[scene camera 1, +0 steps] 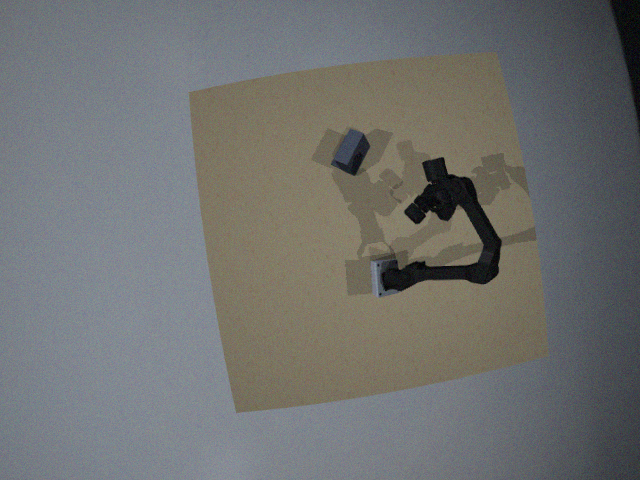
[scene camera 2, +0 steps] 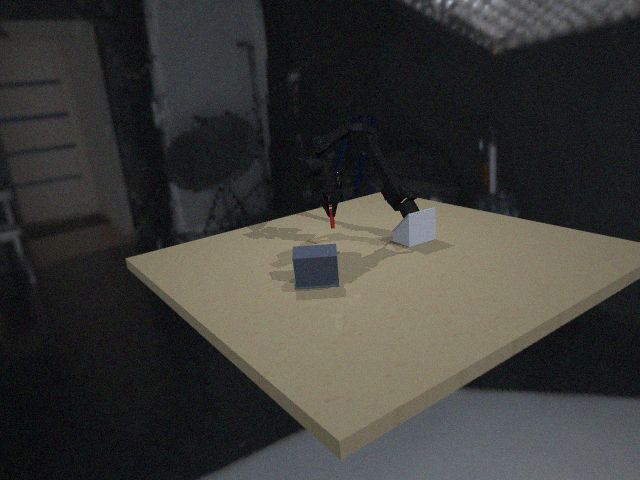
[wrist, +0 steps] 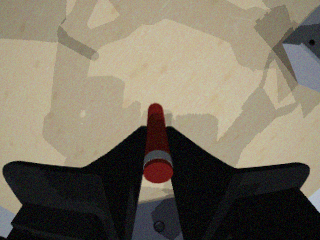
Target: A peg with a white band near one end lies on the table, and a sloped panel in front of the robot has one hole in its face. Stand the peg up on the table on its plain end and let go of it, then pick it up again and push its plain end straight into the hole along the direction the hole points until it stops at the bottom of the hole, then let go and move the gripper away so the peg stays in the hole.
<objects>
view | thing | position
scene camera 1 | gripper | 421,200
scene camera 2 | gripper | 331,216
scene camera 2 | sloped panel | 315,262
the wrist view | gripper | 156,132
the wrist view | red peg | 157,164
</objects>
